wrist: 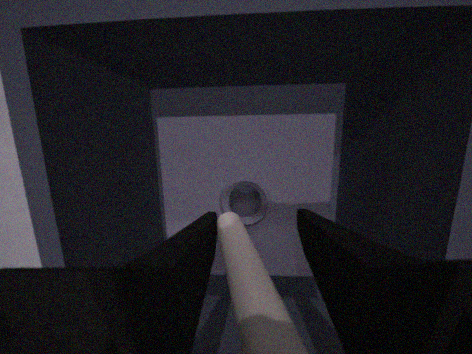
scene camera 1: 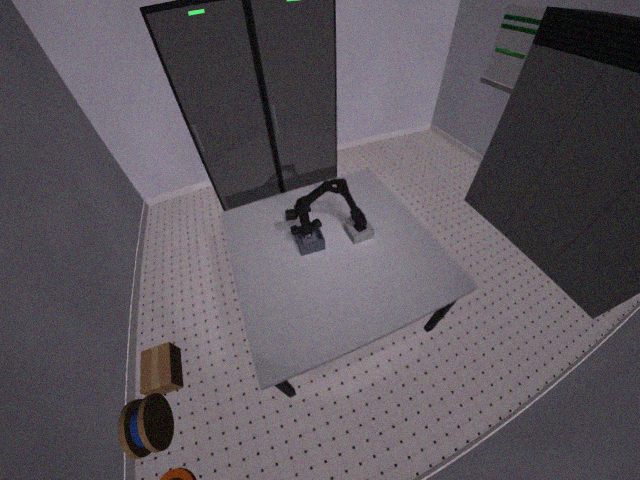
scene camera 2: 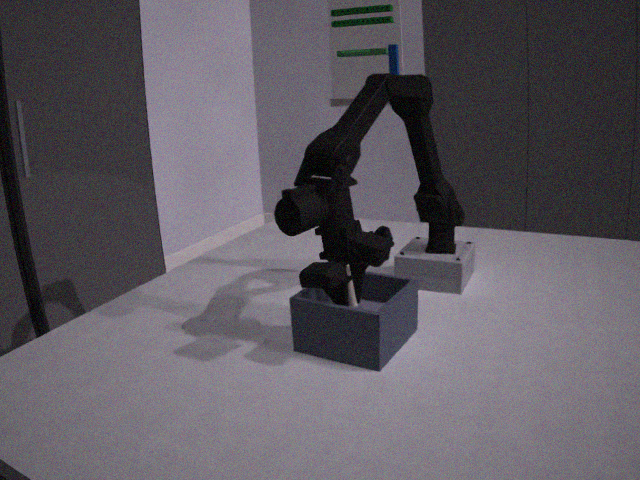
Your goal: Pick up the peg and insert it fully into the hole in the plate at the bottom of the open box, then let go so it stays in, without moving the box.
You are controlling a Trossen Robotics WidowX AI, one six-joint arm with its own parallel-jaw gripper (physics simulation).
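Frame: origin at the arm's base, x right, y down, z ahead, level; centimetres.
Where they show: gripper, fingertip midpoint: (wrist: pixel 256 218) (scene camera 1: pixel 307 236); arm's base, origin of the base link: (scene camera 1: pixel 360 227) (scene camera 2: pixel 441 249).
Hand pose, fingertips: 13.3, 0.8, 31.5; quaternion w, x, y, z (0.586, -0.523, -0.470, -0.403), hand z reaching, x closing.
Each offset is from my fingertips to the top centre of the thing, as dx, dy, dz. Level surfaces: height alone.
The open blue-grey box @[-0.9, -3.5, -0.4] (scene camera 1: pixel 312 248) (scene camera 2: pixel 336 330) (wrist: pixel 40 200) stands on the table, below the arm. In the wrist view the pale plate @[-0.9, +0.2, -0.4] (wrist: pixel 200 150) lies at its bottom, with a round, ringed hole (wrist: pixel 245 200) near the middle. My gripper (scene camera 1: pixel 309 232) (scene camera 2: pixel 349 301) (wrist: pixel 256 218) points down into the box. Its fingers stand well apart, shut on the cream peg @[+0.4, -7.8, -0.6] (scene camera 2: pixel 351 289) (wrist: pixel 250 280), which sits askew between them. The peg's tip lies against the left fingertip, with a gap to the right one. The tip appears left of and below the hole, apparently above the plate. The peg's upper end is cut off in the wrist view.
The table @[dy +6.3] (scene camera 1: pixel 336 299) (scene camera 2: pixel 258 413) carries the box and the arm's pale base block (scene camera 1: pixel 360 235) (scene camera 2: pixel 429 271), which stands behind the box, to the right in scene camera 2. The box walls rise closely around the fingers. The arm casts a shadow on the table.
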